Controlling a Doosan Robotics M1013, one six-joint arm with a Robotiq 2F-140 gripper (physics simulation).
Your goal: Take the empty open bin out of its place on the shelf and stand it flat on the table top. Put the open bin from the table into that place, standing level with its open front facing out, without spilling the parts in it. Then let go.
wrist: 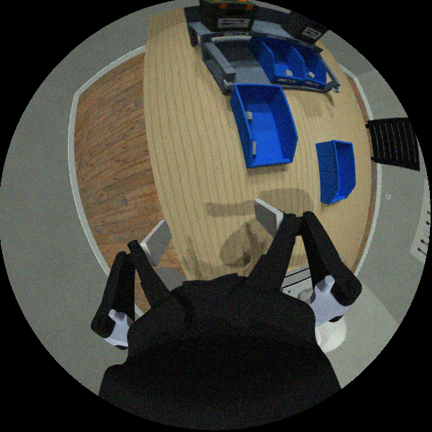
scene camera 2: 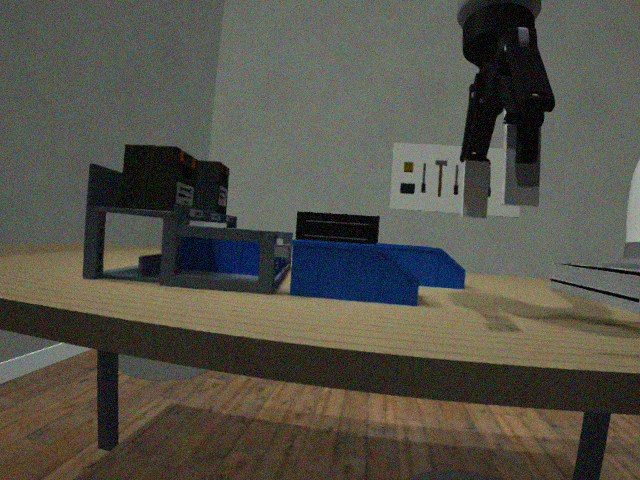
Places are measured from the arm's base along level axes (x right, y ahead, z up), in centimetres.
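Pixels of known places: gripper, fingertip midpoint: (scene camera 2: 492,212).
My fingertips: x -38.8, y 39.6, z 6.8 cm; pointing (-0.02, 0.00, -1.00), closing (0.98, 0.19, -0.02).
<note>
Behind a point stands the place of what it marks.
The grey shelf (scene camera 2: 266,263) @[x -35.6, y 66.6, z -1.2 cm] (wrist: 216,65) has a vacant place at its left in the wrist view, beside two blue open bins (wrist: 286,62) (wrist: 314,65) standing in it. A blue open bin (scene camera 2: 351,271) @[x -32.4, y 55.8, z -1.4 cm] (wrist: 270,125) stands on the table close in front of the shelf; two small pale pieces show inside it. A second blue open bin (scene camera 2: 439,266) @[x -7.4, y 44.1, z -1.3 cm] (wrist: 337,172) stands apart, farther right in the wrist view; its inside is partly hidden. My gripper (scene camera 2: 497,188) @[x -38.8, y 39.6, z 6.8 cm] (wrist: 210,218) is open and empty, pointing down high above the table, to the right of both bins in the scene view.
Dark boxes (scene camera 2: 155,175) @[x -38.5, y 84.0, z 10.0 cm] (scene camera 2: 211,186) @[x -15.5, y 90.3, z 11.5 cm] (wrist: 230,21) (wrist: 307,31) stand on the shelf's upper level. A black slatted object (scene camera 2: 336,227) (wrist: 395,143) is beyond the table's far edge. A pale grooved block (scene camera 2: 594,284) @[x -6.0, y 15.9, z -2.3 cm] lies at the scene view's right. The table edge (scene camera 2: 310,356) @[x -53.5, y 53.8, z -6.2 cm] runs along the front.
</note>
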